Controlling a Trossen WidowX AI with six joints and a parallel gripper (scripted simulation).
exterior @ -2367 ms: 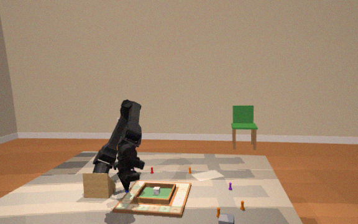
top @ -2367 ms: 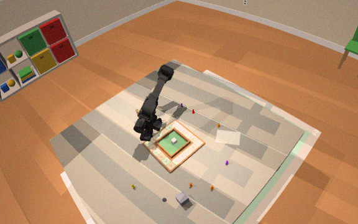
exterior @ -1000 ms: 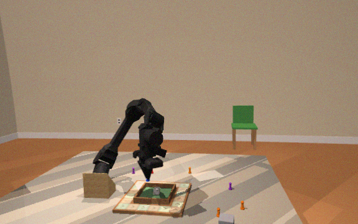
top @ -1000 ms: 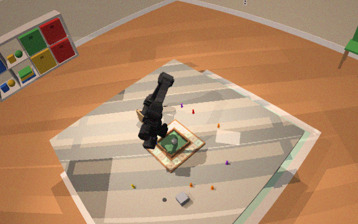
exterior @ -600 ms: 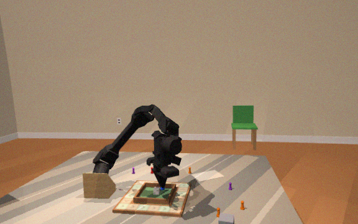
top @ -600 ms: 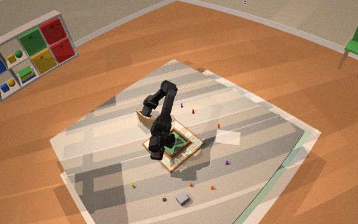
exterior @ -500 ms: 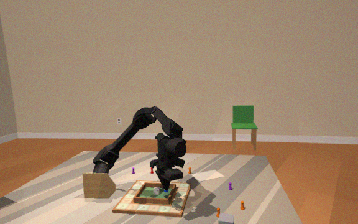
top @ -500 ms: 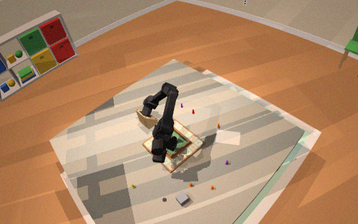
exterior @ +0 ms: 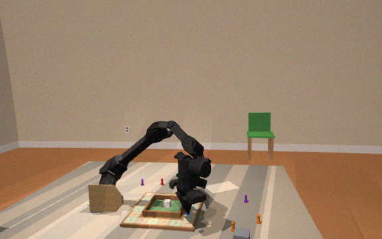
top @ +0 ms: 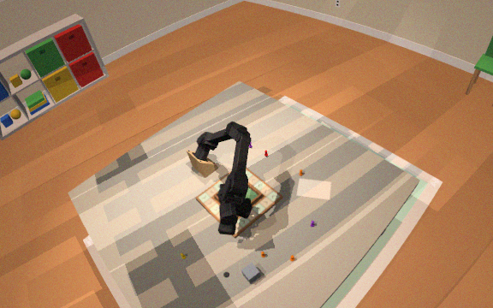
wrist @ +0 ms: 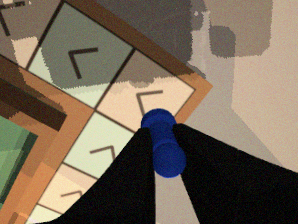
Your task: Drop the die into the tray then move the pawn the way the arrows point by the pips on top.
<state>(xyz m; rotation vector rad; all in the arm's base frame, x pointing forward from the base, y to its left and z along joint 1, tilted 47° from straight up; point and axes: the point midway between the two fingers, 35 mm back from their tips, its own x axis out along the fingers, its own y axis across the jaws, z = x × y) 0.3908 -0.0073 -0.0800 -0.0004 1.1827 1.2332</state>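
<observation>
Right now my gripper tip is 13 cm past the white die, 11 cm to the right of it and 3 cm above it. From my gripper tip the other things lie so: black disc 15 cm ahead, 14 cm to the right, 6 cm below; then blue pawn 1 cm above; then green dice tray 13 cm behind, 10 cm to the left, 5 cm below.
</observation>
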